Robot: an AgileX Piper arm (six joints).
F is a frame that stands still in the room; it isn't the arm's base.
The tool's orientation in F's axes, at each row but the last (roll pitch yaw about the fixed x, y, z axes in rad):
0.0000 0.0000 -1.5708
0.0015 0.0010 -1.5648
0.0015 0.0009 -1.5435
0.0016 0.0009 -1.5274
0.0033 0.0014 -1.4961
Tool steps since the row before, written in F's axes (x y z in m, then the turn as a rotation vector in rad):
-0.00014 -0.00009 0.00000 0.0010 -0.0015 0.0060
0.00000 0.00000 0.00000 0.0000 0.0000 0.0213
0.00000 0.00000 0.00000 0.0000 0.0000 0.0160
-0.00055 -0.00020 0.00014 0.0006 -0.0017 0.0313
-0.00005 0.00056 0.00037 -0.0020 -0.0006 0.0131
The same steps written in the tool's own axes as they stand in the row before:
0.00009 -0.00014 0.00000 0.0015 0.0010 0.0060
0.00000 0.00000 0.00000 0.0000 0.0000 0.0213
0.00000 0.00000 0.00000 0.0000 0.0000 0.0160
0.00018 -0.00056 0.00014 0.0017 0.0006 0.0313
-0.00056 -0.00001 0.00037 0.0004 -0.0020 0.0131

